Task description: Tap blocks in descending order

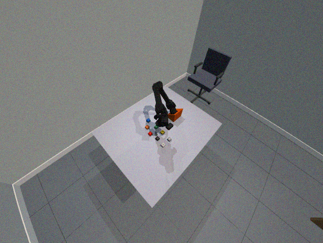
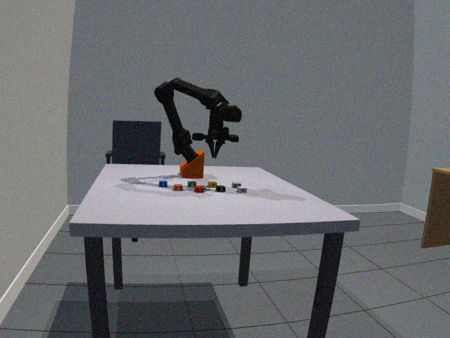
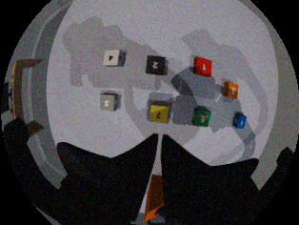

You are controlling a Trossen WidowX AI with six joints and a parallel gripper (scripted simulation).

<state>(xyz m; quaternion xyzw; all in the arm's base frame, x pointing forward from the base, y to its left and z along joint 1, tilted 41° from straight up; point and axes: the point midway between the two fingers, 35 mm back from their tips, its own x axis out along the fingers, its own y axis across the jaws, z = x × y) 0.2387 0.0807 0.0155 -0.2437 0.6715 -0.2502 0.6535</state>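
Right now the green block is 11 cm below my gripper tip, 9 cm to the right of it and 1 cm behind it. From my gripper tip the other things lie so: yellow block 11 cm below, 1 cm behind; then black block 11 cm below, 8 cm ahead, 2 cm to the left; then grey block 11 cm below, 10 cm to the left.
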